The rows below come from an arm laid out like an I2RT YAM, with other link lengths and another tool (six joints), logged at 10 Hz.
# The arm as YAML. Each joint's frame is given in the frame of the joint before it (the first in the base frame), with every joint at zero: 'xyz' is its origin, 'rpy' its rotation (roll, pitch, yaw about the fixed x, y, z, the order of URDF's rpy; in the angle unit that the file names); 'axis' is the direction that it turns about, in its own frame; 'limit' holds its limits. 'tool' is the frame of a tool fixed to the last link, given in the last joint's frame.
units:
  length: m
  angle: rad
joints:
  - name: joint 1
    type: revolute
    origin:
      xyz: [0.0, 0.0, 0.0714]
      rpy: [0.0, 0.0, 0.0]
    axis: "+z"
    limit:
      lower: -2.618
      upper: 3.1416
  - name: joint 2
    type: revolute
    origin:
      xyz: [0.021, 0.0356, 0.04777]
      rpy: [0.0, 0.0, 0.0]
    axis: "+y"
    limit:
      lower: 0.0
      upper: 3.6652
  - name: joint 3
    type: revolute
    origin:
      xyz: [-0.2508, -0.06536, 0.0]
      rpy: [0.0, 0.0, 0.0]
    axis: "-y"
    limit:
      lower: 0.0
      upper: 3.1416
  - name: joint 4
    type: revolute
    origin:
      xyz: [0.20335, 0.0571, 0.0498]
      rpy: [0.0, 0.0, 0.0]
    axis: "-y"
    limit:
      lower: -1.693
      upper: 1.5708
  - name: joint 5
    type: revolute
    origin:
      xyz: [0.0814, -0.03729, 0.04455]
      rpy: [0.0, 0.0, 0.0]
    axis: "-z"
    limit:
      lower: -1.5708
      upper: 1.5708
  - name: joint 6
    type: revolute
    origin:
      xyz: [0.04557, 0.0, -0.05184]
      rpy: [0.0, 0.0, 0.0]
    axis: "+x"
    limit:
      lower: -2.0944
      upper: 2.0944
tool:
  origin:
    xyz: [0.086, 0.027, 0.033]
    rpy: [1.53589, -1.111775, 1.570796]
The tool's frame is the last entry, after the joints.
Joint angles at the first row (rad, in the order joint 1, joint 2, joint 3, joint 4, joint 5, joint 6):
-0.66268 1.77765 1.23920 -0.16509 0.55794 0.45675
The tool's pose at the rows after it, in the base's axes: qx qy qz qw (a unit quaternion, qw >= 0); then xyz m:
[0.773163 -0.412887 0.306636 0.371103 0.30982 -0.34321 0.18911]
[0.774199 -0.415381 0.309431 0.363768 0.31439 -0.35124 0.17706]
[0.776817 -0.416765 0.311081 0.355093 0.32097 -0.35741 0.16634]
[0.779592 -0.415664 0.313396 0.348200 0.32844 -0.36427 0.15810]
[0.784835 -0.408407 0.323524 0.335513 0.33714 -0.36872 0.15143]
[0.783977 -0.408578 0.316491 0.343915 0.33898 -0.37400 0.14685]
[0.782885 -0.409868 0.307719 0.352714 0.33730 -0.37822 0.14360]
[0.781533 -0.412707 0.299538 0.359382 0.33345 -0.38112 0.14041]
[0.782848 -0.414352 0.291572 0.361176 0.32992 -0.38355 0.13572]
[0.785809 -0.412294 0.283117 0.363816 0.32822 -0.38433 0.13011]
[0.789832 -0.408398 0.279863 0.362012 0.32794 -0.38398 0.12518]
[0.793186 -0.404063 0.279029 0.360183 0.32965 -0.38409 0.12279]
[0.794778 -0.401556 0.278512 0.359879 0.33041 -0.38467 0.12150]
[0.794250 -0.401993 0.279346 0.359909 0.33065 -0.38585 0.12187]
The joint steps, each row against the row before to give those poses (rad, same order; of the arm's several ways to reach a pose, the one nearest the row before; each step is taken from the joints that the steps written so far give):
-0.02489 0.05033 -0.00727 0.07537 -0.03104 0.02379
-0.01269 0.04828 0.00726 0.04145 -0.02281 0.00251
-0.00566 0.04811 0.02084 0.02170 -0.02041 0.00626
-0.00575 0.04784 0.03227 0.01456 -0.01981 -0.00079
-0.00614 0.03803 0.02079 0.02782 -0.04096 -0.00896
-0.00164 0.02886 0.02344 0.00109 0.01828 -0.00818
-0.00449 0.01562 0.01188 -0.00293 0.01901 -0.00811
-0.00600 0.00682 -0.00080 -0.00019 0.01522 -0.00394
-0.00771 0.00786 -0.00105 -0.00326 0.00358 -0.00371
-0.00265 0.00975 -0.00272 0.00020 0.00590 -0.00878
-0.00215 0.00676 -0.00708 0.00725 -0.00679 -0.00878
-0.00019 0.00751 0.00391 0.00137 -0.00716 -0.00821
-0.00110 0.00502 0.00281 0.00210 -0.00341 -0.00607
-0.00176 0.00265 0.00475 0.00004 -0.00135 -0.00035

